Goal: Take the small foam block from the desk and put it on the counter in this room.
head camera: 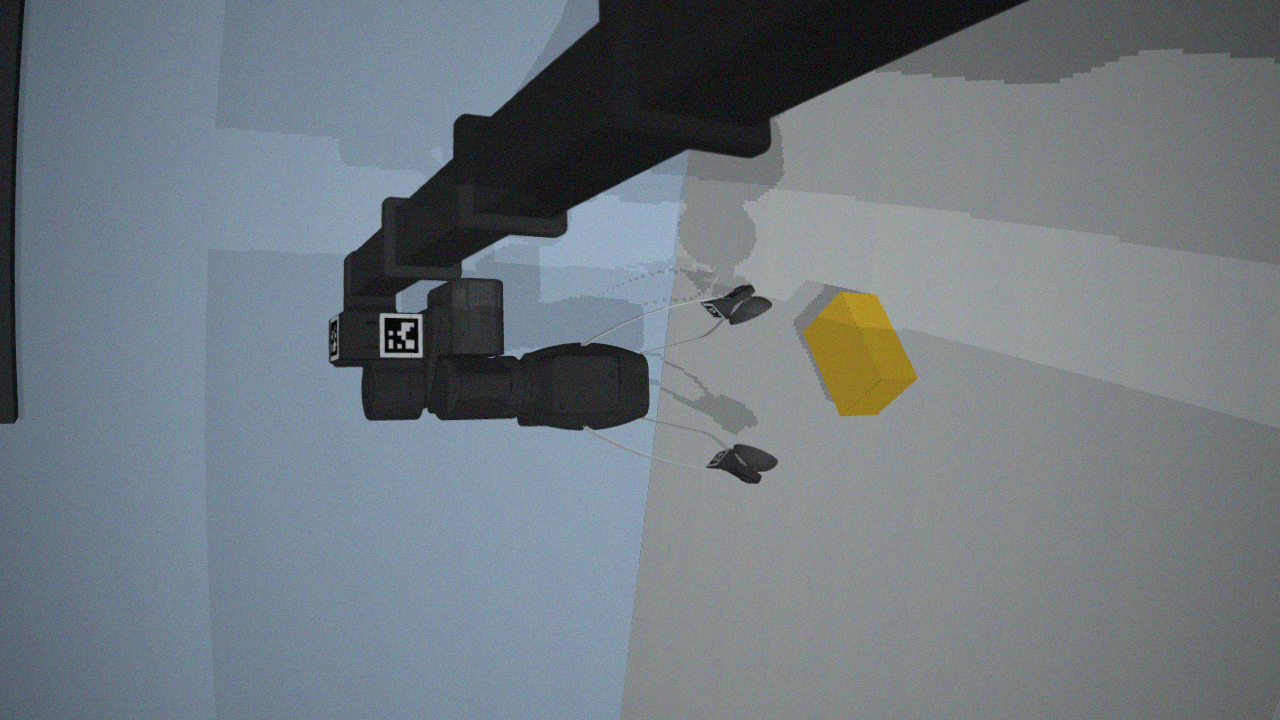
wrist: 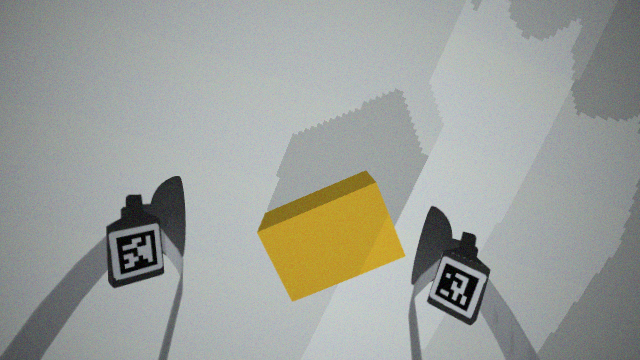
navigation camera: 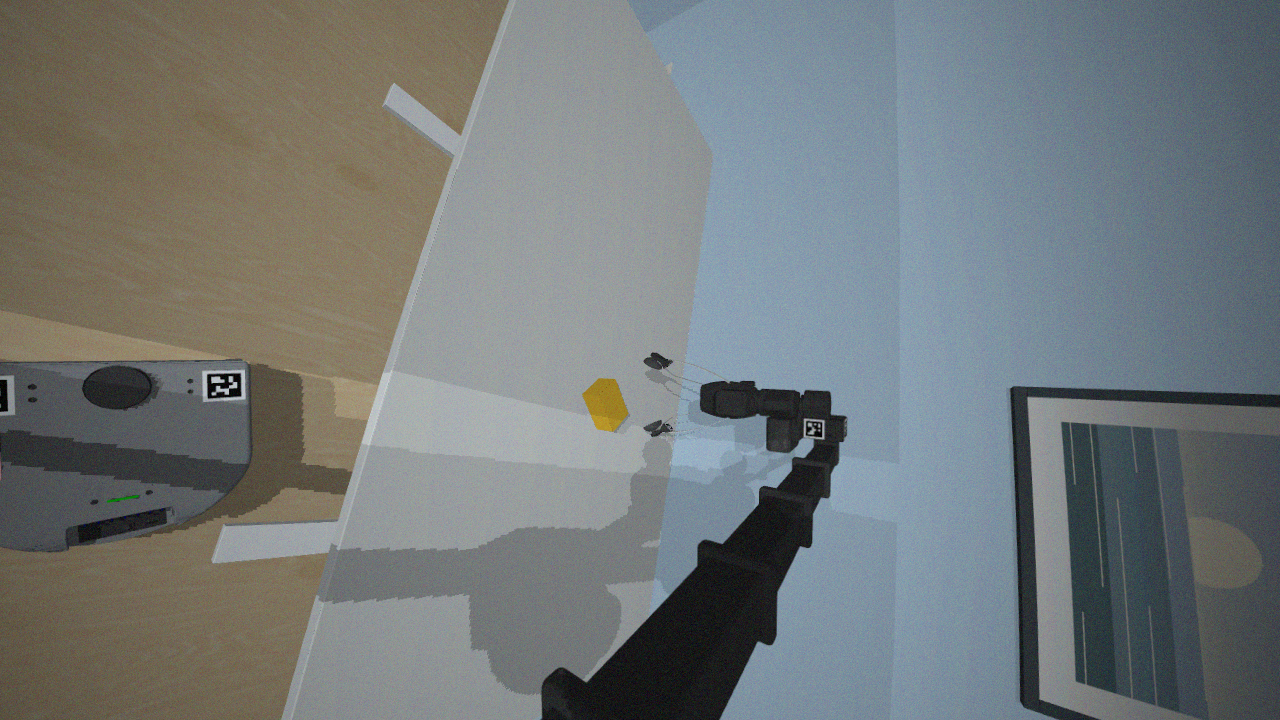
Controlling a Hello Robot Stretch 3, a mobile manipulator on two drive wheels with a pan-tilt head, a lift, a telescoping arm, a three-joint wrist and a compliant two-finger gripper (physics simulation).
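Where they show: gripper, between the fingertips: (head camera: 769, 383) (navigation camera: 645, 394); robot's base, origin of its link: (navigation camera: 119, 385).
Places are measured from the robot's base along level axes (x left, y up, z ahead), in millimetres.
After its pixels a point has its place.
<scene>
The small foam block (head camera: 854, 353) {x -594, y 766, z -44 mm} (navigation camera: 605, 404) {x -582, y 766, z -40 mm} (wrist: 332, 240) is a yellow box on the pale grey desk (head camera: 805, 582) {x -721, y 721, z 176 mm} (navigation camera: 537, 223) {x -450, y 721, z 291 mm} (wrist: 100, 100). My gripper (head camera: 751, 385) {x -646, y 818, z -21 mm} (navigation camera: 657, 394) {x -646, y 818, z -21 mm} (wrist: 303, 219) {x -646, y 818, z -21 mm} is open and empty, near the desk's wall-side edge. In the head and navigation views the block lies beyond the fingertips, apart from them. In the wrist view it appears between the two fingers, turned at an angle and closer to the right finger. The counter cannot be made out in these views.
The arm (head camera: 617, 98) {x -251, y 1179, z -85 mm} (navigation camera: 707, 600) {x -206, y 1154, z -82 mm} reaches over the desk. A blue wall (head camera: 402, 555) {x -1069, y 1033, z 160 mm} (navigation camera: 805, 223) {x -1149, y 1032, z 433 mm} stands behind the gripper, with a framed picture (navigation camera: 1118, 555) {x -920, y 1565, z -268 mm} on it. My base (navigation camera: 170, 447) {x -57, y 160, z -111 mm} is on the wooden floor (navigation camera: 223, 179) {x -147, y 1, z 458 mm} beyond the desk's long edge.
</scene>
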